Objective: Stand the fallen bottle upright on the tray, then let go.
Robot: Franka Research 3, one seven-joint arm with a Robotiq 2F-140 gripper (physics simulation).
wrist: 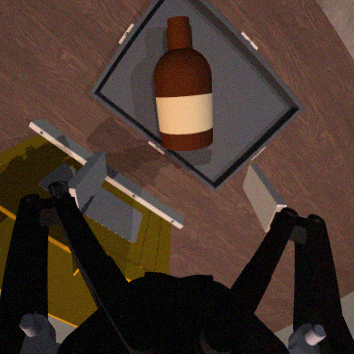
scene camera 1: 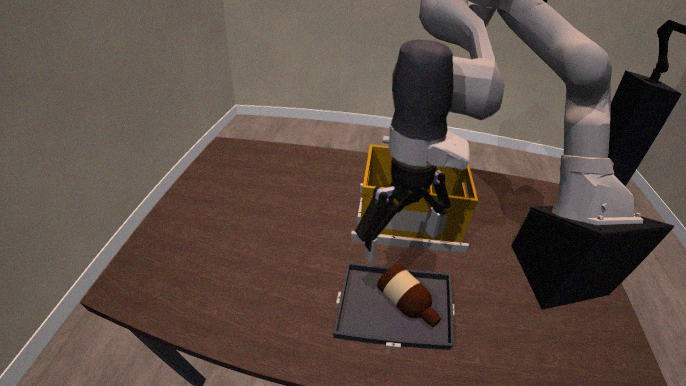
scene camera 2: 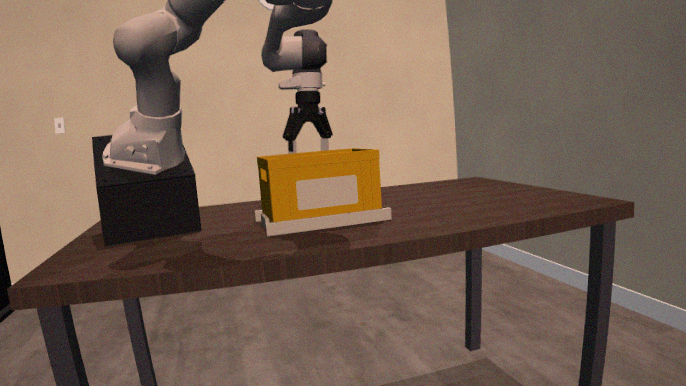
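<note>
The brown bottle (scene camera 1: 407, 292) (wrist: 184, 100) with a cream label lies on its side on the dark grey tray (scene camera 1: 360, 312) (wrist: 245, 110). In scene camera 1 its neck points to the tray's front right and its base is near the back rim. In the wrist view the neck points up, away from the fingers. My gripper (scene camera 1: 403, 237) (scene camera 2: 308, 145) (wrist: 176, 169) is open and empty, pointing down. It hangs above the table near the crate's tray-facing side, behind and above the bottle's base end. Bottle and tray do not show in scene camera 2.
A yellow crate (scene camera 1: 460, 220) (scene camera 2: 280, 192) (wrist: 25, 260) stands behind the tray, close beneath my gripper. White rails (scene camera 1: 410, 242) (scene camera 2: 330, 221) (wrist: 145, 200) border it. The arm's black base block (scene camera 1: 575, 260) (scene camera 2: 150, 210) stands to the right in scene camera 1. Small white brackets sit along the tray's sides.
</note>
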